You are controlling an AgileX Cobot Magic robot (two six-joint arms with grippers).
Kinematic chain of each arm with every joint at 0, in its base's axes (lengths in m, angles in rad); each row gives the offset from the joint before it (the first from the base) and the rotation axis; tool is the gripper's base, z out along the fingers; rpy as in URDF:
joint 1: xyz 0 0 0.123 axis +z
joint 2: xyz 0 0 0 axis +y
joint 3: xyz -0.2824 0 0.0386 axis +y
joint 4: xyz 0.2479 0 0.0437 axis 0.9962 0 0.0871
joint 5: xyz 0 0 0 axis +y
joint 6: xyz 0.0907 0 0.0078 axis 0.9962 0 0.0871
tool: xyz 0 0 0 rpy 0 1.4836 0
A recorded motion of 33 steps. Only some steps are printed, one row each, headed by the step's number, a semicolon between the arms.
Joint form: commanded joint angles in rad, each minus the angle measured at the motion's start. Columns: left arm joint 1, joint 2, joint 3, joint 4, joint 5, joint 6; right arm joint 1, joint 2, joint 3, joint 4, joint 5, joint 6.
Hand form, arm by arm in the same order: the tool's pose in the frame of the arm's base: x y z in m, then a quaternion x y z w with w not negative. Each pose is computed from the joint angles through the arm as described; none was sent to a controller.
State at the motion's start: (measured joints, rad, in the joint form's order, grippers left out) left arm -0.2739 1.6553 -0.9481 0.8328 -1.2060 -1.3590; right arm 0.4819 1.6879 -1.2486 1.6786 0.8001 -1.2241
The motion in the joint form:
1: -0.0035 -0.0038 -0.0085 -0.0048 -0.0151 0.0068; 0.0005 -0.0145 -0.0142 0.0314 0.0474 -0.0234
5: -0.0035 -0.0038 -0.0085 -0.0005 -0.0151 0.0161; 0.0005 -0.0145 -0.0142 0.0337 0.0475 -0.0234
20: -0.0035 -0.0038 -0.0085 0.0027 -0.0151 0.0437; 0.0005 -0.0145 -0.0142 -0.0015 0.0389 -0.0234
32: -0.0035 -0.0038 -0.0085 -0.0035 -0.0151 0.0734; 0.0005 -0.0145 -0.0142 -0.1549 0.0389 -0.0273
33: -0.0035 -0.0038 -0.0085 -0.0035 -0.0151 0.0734; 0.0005 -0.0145 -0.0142 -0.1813 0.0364 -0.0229
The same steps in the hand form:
1: 0.3082 -0.1532 0.3058 0.12683 0.56648 -0.62675 0.51981; 0.2983 0.2326 0.3310 -0.24485 0.70421 0.55767 0.36488
5: 0.3080 -0.1534 0.3056 0.13135 0.56653 -0.62394 0.52200; 0.2983 0.2326 0.3311 -0.24398 0.70392 0.55837 0.36495
20: 0.3078 -0.1536 0.3054 0.14056 0.56513 -0.61640 0.53003; 0.2982 0.2323 0.3286 -0.25537 0.70961 0.54550 0.36562
32: 0.3081 -0.1533 0.3057 0.14620 0.56213 -0.60898 0.54017; 0.2951 0.2310 0.3188 -0.31522 0.72348 0.49782 0.35972
33: 0.3081 -0.1533 0.3057 0.14620 0.56213 -0.60898 0.54017; 0.2949 0.2306 0.3170 -0.32289 0.72667 0.48948 0.35790

